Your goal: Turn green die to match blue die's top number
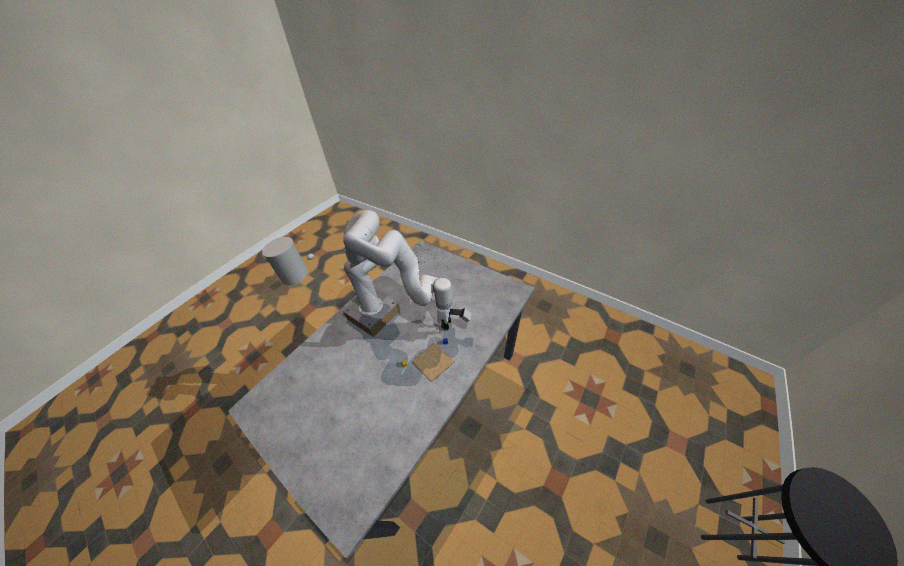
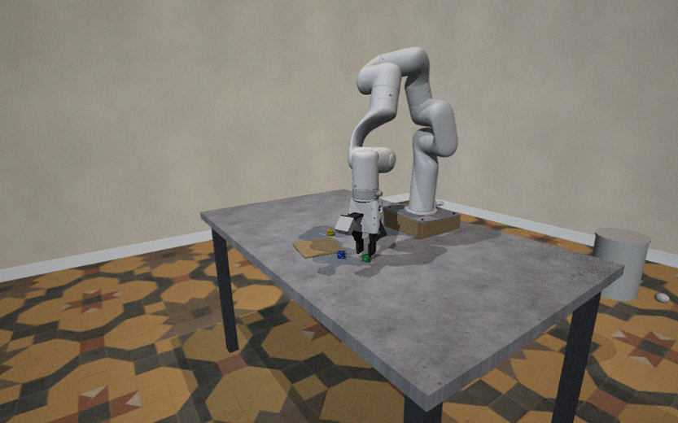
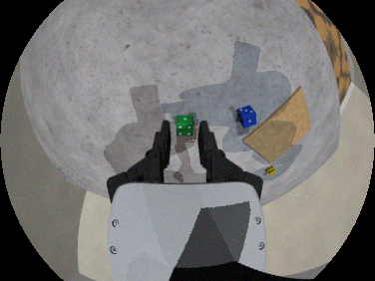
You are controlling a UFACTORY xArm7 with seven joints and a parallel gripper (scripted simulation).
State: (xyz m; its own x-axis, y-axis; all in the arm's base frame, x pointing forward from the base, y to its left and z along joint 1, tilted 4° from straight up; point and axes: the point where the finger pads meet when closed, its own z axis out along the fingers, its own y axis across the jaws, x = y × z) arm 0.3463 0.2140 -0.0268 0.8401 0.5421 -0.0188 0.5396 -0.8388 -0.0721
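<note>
Right now my hand is 40 mm above the green die. From my hand the other things lie so: yellow die (280 mm to the right, 40 mm below); then tan mat (170 mm to the right, 90 mm ahead, 40 mm below); then blue die (60 mm to the right, 50 mm ahead, 40 mm below).
</note>
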